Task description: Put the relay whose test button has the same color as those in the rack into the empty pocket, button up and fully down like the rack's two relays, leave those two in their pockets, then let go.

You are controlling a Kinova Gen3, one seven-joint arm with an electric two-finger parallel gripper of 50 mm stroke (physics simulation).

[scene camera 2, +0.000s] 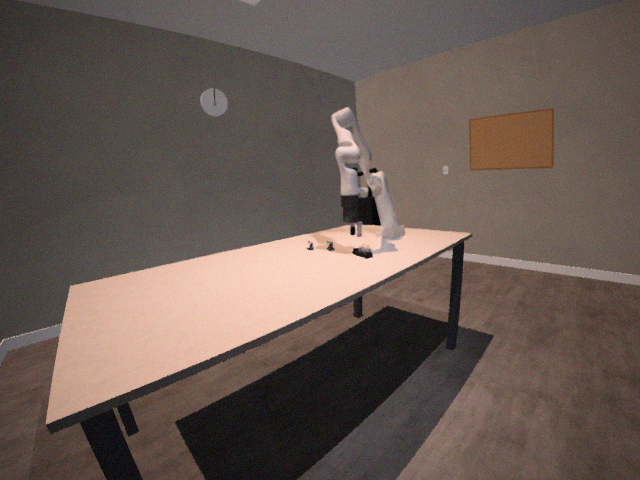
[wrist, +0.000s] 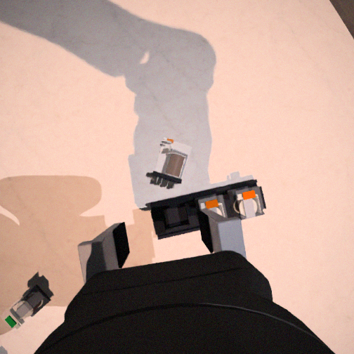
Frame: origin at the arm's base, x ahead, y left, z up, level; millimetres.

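Seen in the pictures: gripper, fingertip midpoint: (scene camera 2: 356, 235); arm's base, link origin: (scene camera 2: 390, 228).
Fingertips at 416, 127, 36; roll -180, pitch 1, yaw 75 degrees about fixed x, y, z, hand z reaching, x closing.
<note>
Pixels of each thing's top centre, then the offset from my fingertips to it, as dx, dy, dz. "*": a spot on its surface instead. Level surfaces: height alone.
- black rack, surface spot: (scene camera 2: 364, 253) * +30, +73, -64
- relay with a green button, top centre: (scene camera 2: 329, 241) +24, -155, -39
- small relay, top centre: (scene camera 2: 310, 241) +79, -237, -39
- table, surface height: dz -83
The black rack (scene camera 2: 364, 253) (wrist: 158, 226) holds two upright relays with orange buttons, a middle one (wrist: 213, 206) partly behind a finger and an end one (wrist: 248, 204). Its left pocket (wrist: 176, 216) in the wrist view is empty. A clear relay (wrist: 174, 163) with an orange button lies on its side on the table beyond the rack, pins towards the rack. A relay with a green button (scene camera 2: 329, 245) (wrist: 31, 305) is apart from the rack. My gripper (scene camera 2: 356, 234) (wrist: 163, 231) is open and empty, above the table beside the rack.
Another small relay (scene camera 2: 310, 245) with a reddish top stands on the table (scene camera 2: 206, 304) past the green-button relay. The arm's shadow falls across the lying relay. The arm's base (scene camera 2: 391, 231) stands at the table's far end.
</note>
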